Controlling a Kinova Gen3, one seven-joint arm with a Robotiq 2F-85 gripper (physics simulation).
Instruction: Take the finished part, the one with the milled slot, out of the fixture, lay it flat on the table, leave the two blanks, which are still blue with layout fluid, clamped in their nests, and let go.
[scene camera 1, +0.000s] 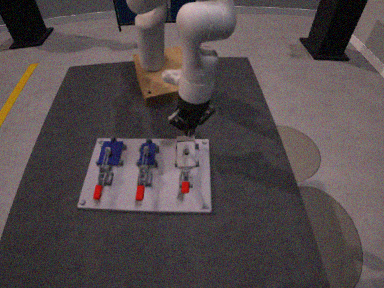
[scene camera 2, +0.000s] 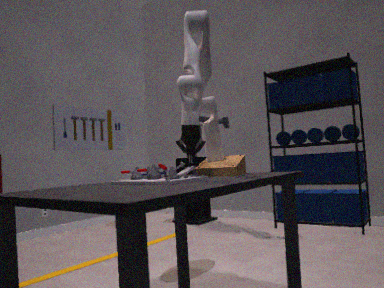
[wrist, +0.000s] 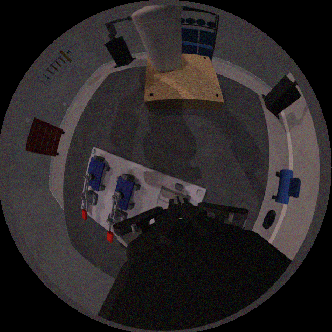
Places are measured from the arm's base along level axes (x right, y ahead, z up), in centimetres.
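Where they show: gripper, fingertip midpoint: (scene camera 1: 188, 134) (scene camera 2: 191, 163); arm's base at its link origin: (scene camera 1: 152, 62) (scene camera 2: 215, 159).
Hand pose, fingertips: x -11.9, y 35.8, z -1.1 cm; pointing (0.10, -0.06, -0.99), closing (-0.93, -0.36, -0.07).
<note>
Things, the pixels of their top centre, and the offset from my fingertips. "spot": a spot on its surface instead. Level surfaces: height alone.
- fixture plate at a spot on its surface: (scene camera 1: 118, 197) spot: dx +19.1, dy +15.5, dz -5.8 cm
- pale finished part at its top centre: (scene camera 1: 186, 146) (scene camera 2: 185, 165) dx +0.8, dy +3.3, dz -0.9 cm
- clamp with the red handle, surface spot: (scene camera 1: 185, 187) spot: dx +1.5, dy +16.4, dz +0.1 cm
- left blue blank at its top centre: (scene camera 1: 110, 152) dx +22.6, dy +2.1, dz -3.7 cm
- middle blue blank at its top centre: (scene camera 1: 147, 153) dx +11.6, dy +3.4, dz -3.2 cm
- dark table at its surface level: dz -7.3 cm
The fixture plate (scene camera 1: 118, 197) (wrist: 112, 164) lies on the table. The pale finished part (scene camera 1: 192, 161) (wrist: 167, 196) is at its right nest, under the clamp with the red handle (scene camera 1: 185, 187). It looks tilted, with its back edge raised toward the fingers; a pale slanted shape shows there in scene camera 2. Its slot is hard to make out. My gripper (scene camera 1: 189, 134) (scene camera 2: 190, 160) (wrist: 177, 200) is shut and empty, fingertips down close at the part's back edge; whether they touch it is unclear. The left blue blank (scene camera 1: 116, 150) (wrist: 95, 175) and middle blue blank (scene camera 1: 152, 158) (wrist: 128, 193) sit clamped in their nests.
The clamps of the blanks have red handles (scene camera 1: 98, 192) (scene camera 1: 140, 192) toward the front. A wooden base block (scene camera 1: 157, 88) (scene camera 2: 222, 166) (wrist: 185, 85) carries the arm behind the plate. The dark table (scene camera 1: 150, 245) (scene camera 2: 100, 192) surrounds the plate.
</note>
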